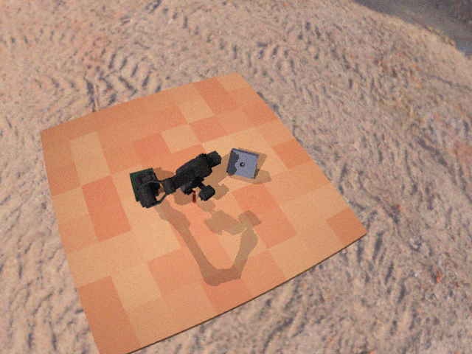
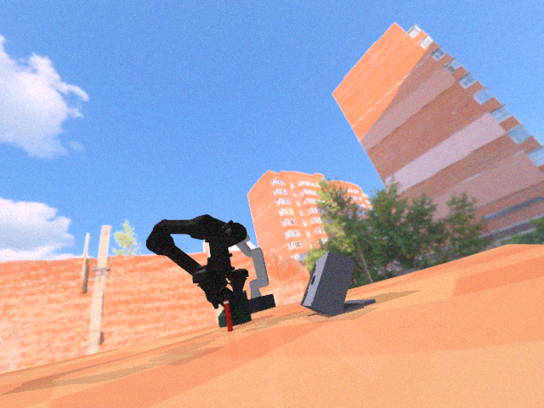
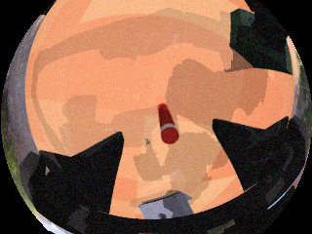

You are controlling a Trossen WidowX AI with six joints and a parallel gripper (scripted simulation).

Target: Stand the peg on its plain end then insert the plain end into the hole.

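Right now my gripper tip is 10 mm above the red peg. Also, from my gripper tip: grey sloped panel 290 mm ahead, 40 mm to the left, 10 mm below.
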